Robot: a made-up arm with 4 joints. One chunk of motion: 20 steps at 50 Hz.
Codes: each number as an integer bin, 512 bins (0 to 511) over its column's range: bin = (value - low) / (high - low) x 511, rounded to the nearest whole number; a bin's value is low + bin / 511 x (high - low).
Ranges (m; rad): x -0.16..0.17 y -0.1..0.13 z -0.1..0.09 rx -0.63..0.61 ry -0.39..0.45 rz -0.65..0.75
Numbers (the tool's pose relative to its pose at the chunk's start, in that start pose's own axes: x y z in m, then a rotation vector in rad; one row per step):
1: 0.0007 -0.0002 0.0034 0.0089 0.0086 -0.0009
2: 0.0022 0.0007 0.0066 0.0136 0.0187 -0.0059
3: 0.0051 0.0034 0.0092 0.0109 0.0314 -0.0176
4: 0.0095 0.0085 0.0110 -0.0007 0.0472 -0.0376
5: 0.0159 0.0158 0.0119 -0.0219 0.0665 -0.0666
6: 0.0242 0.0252 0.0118 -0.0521 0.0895 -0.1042
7: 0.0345 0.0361 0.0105 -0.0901 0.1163 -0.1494
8: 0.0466 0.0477 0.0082 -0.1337 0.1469 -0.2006
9: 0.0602 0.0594 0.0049 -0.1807 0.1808 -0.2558
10: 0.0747 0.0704 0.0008 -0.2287 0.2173 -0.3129
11: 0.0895 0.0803 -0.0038 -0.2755 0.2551 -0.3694
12: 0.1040 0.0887 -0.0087 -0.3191 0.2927 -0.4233
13: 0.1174 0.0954 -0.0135 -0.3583 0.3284 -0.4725
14: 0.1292 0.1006 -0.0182 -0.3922 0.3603 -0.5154
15: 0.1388 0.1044 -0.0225 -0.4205 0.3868 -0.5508
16: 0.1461 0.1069 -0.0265 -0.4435 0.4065 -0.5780
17: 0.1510 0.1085 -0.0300 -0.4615 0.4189 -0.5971
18: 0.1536 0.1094 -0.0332 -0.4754 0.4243 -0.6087
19: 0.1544 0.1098 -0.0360 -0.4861 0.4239 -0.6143
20: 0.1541 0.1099 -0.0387 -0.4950 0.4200 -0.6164
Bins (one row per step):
1: 249 222 278 263 242 237
2: 251 224 287 265 249 235
3: 256 230 294 264 256 231
4: 262 241 299 259 266 224
5: 272 257 301 251 278 213
6: 285 278 301 238 292 199
7: 301 302 297 222 308 183
8: 320 328 291 205 327 164
9: 341 354 282 185 347 144
10: 363 379 271 165 369 123
11: 386 401 259 146 392 102
12: 409 419 246 128 415 83
13: 430 434 233 112 437 65
14: 448 446 220 98 456 49
15: 463 454 208 86 473 36
16: 474 460 198 77 485 26
17: 482 463 188 69 492 19
18: 486 465 180 64 495 15
19: 487 466 172 59 495 13
20: 486 466 165 56 493 12

